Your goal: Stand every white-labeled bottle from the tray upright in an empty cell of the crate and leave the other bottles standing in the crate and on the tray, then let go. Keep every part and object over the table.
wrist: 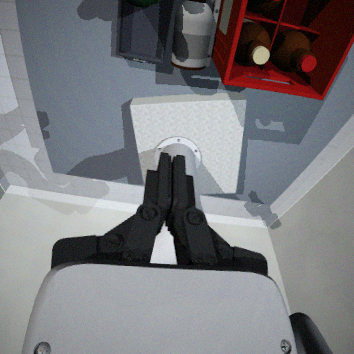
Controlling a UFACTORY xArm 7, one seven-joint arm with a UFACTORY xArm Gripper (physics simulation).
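Places are measured from the arm's base along level axes (x right, y ahead, z up), in metres.
Where they show: gripper, fingertip midpoint: (168, 167).
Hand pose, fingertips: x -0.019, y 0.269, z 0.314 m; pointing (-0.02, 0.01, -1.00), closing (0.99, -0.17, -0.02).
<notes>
Each offset is from my fingertips to the top centre of the thing. "pt": to the spot under its first point. Level surfaces: height alone.
A white-bodied bottle @[dx +0.035, dy +0.040, dz -0.319 m] (192, 37) lies on its side between the tray and the crate, its brown-edged base towards my gripper; its neck is cut off by the top edge. The red crate @[pt dx +0.170, dy -0.024, dz -0.217 m] (275, 89) at the upper right holds a brown bottle with a cream cap @[dx +0.134, dy +0.023, dz -0.230 m] (260, 55) and a brown bottle with a red cap @[dx +0.218, dy +0.022, dz -0.230 m] (308, 63), both upright. Part of another dark bottle @[pt dx +0.137, dy +0.090, dz -0.270 m] (265, 5) shows behind them. The dark tray @[pt dx -0.071, dy -0.032, dz -0.367 m] (140, 58) is at the top, with part of a green thing @[pt dx -0.050, dy +0.079, dz -0.278 m] (142, 2) at its far end. My gripper (168, 167) is shut and empty, well away from the bottles.
A pale square plate (220, 145) carrying the round arm base (178, 144) lies behind my fingertips in view. The blue-grey table @[dz -0.393 m] (70, 110) stretches left of it. The table's pale edge (122, 194) runs across below the plate, and another edge lies at the right.
</notes>
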